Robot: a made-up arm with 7 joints. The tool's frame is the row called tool.
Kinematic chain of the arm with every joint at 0, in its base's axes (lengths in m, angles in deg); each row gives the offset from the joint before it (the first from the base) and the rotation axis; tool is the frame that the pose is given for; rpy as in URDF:
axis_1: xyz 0 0 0.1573 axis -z
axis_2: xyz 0 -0.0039 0.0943 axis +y
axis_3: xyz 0 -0.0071 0.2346 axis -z
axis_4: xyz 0 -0.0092 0.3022 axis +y
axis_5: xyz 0 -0.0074 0.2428 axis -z
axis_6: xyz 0 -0.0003 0.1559 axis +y
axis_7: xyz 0 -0.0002 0.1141 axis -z
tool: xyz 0 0 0 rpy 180 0 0
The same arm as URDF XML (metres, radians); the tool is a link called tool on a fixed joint. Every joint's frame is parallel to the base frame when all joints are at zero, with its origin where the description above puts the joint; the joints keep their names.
<robot name="arm">
  <joint name="tool_joint" type="fixed">
    <parent link="link7"/>
    <child link="tool"/>
    <origin xyz="0 0 0" rpy="3.1416 0 0"/>
  </joint>
  <joint name="axis_7" type="continuous">
    <parent link="link6"/>
    <child link="link7"/>
    <origin xyz="0 -0.0002 0.1141" rpy="0 0 0"/>
    <axis xyz="0 0 -1"/>
  </joint>
  <joint name="axis_6" type="continuous">
    <parent link="link5"/>
    <child link="link6"/>
    <origin xyz="0 -0.0003 0.1559" rpy="0 0 0"/>
    <axis xyz="0 1 0"/>
  </joint>
  <joint name="axis_5" type="continuous">
    <parent link="link4"/>
    <child link="link5"/>
    <origin xyz="0 -0.0074 0.2428" rpy="0 0 0"/>
    <axis xyz="0 0 -1"/>
  </joint>
  <joint name="axis_4" type="continuous">
    <parent link="link3"/>
    <child link="link4"/>
    <origin xyz="0 -0.0092 0.3022" rpy="0 0 0"/>
    <axis xyz="0 1 0"/>
  </joint>
  <joint name="axis_3" type="continuous">
    <parent link="link2"/>
    <child link="link3"/>
    <origin xyz="0 -0.0071 0.2346" rpy="0 0 0"/>
    <axis xyz="0 0 -1"/>
  </joint>
  <joint name="axis_2" type="continuous">
    <parent link="link1"/>
    <child link="link2"/>
    <origin xyz="0 -0.0039 0.0943" rpy="0 0 0"/>
    <axis xyz="0 1 0"/>
  </joint>
  <joint name="axis_1" type="continuous">
    <parent link="base_link"/>
    <child link="link1"/>
    <origin xyz="0 0 0.1573" rpy="0 0 0"/>
    <axis xyz="0 0 -1"/>
  </joint>
  <link name="base_link"/>
  <link name="link1"/>
  <link name="link2"/>
  <link name="link3"/>
  <link name="link4"/>
  <link name="link5"/>
  <link name="link6"/>
  <link name="link7"/>
  <link name="tool"/>
</robot>

